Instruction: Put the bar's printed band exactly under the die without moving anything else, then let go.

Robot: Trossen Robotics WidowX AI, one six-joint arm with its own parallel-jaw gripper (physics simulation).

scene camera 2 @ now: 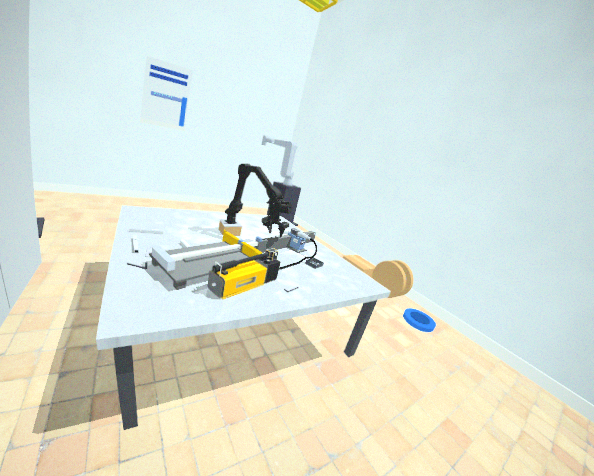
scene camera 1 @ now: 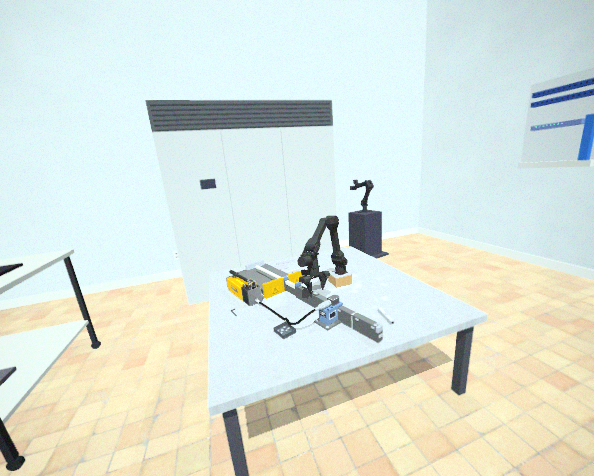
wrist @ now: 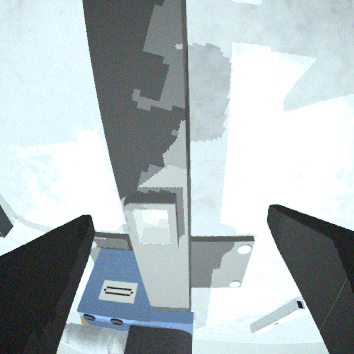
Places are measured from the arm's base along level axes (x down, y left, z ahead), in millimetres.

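Pixels of known places: gripper, fingertip midpoint: [scene camera 2: 275,235] [scene camera 1: 316,291] [wrist: 180,219]; arm's base, origin of the base link: [scene camera 2: 230,222] [scene camera 1: 341,272].
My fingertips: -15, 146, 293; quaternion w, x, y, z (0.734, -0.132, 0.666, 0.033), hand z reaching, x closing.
For each thing: its top centre in the pictures, then the offset to it from my fingertips, as dx, dy, dz. "pt": a spot on its surface instead.
- blue press, surface spot: [wrist: 107,265] [scene camera 2: 296,245] pt +52, +138, +69
- thin white band, surface spot: [scene camera 1: 352,320] pt +38, +281, -9
- yellow machine, surface spot: [scene camera 2: 242,281] pt +29, -450, +355
- small dark box, surface spot: [scene camera 1: 285,329] pt +82, +94, +255
- white rod, middle of its top: [wrist: 276,323] [scene camera 1: 385,313] +64, +307, -202
- hex key, middle of its top: [scene camera 2: 291,287] [scene camera 1: 235,311] +78, -216, +414
The long grey bar [scene camera 1: 363,323] [scene camera 2: 272,244] [wrist: 145,125] lies along the table beside the blue press [scene camera 1: 328,315] [scene camera 2: 297,241] [wrist: 107,265]. A thin white band [scene camera 1: 352,320] circles the bar between the press and the bar's near end in the first scene view, a little apart from the blue body. The die itself cannot be made out. My gripper [scene camera 1: 316,290] [scene camera 2: 276,233] [wrist: 180,219] is wide open and empty, above the bar on the yellow machine's side of the press. In the wrist view its fingers stand on either side of the bar. The band is not visible there.
The yellow machine [scene camera 1: 236,287] [scene camera 2: 242,281] and yellow guards [scene camera 1: 274,288] stand at the bar's other end. A black cable runs to a small dark box [scene camera 1: 285,329] [scene camera 2: 314,262]. A white rod [scene camera 1: 385,315] and a hex key [scene camera 1: 233,312] [scene camera 2: 291,289] lie on the table.
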